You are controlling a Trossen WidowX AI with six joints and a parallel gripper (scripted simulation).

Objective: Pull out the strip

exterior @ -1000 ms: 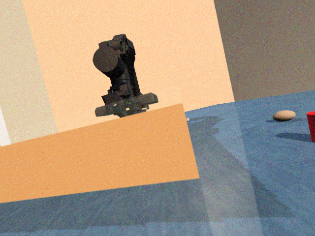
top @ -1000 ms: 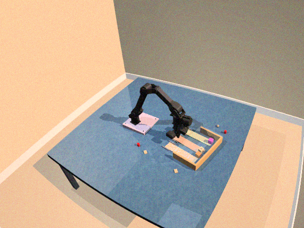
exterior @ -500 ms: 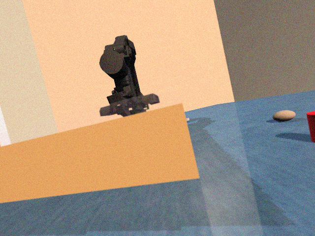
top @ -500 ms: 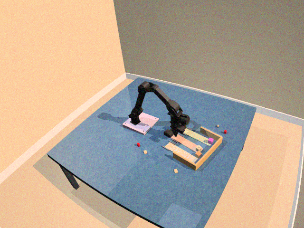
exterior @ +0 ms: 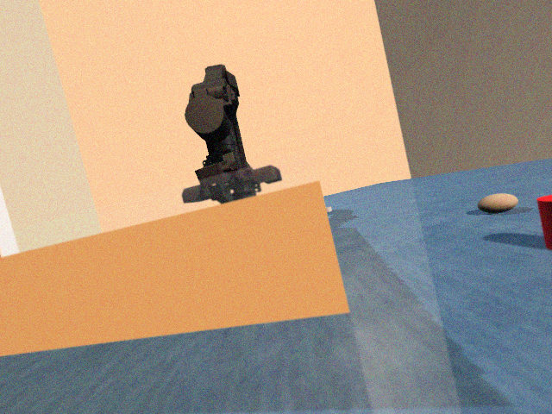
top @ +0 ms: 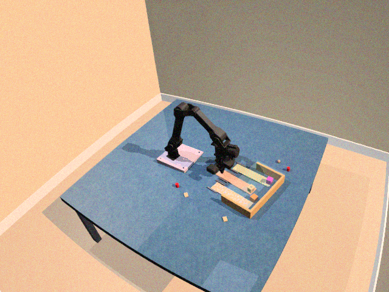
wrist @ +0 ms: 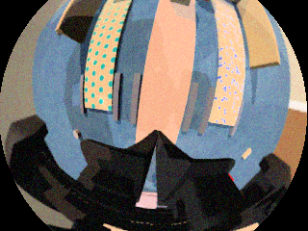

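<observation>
Now: gripper tip 10 cm short of the salmon strip and 1 cm to the left of it. Also, from my gripper tip: labelled cube: 21 cm ahead, 2 cm to the right, 1 cm above; then pebble: 28 cm to the left, 22 cm ahead.
</observation>
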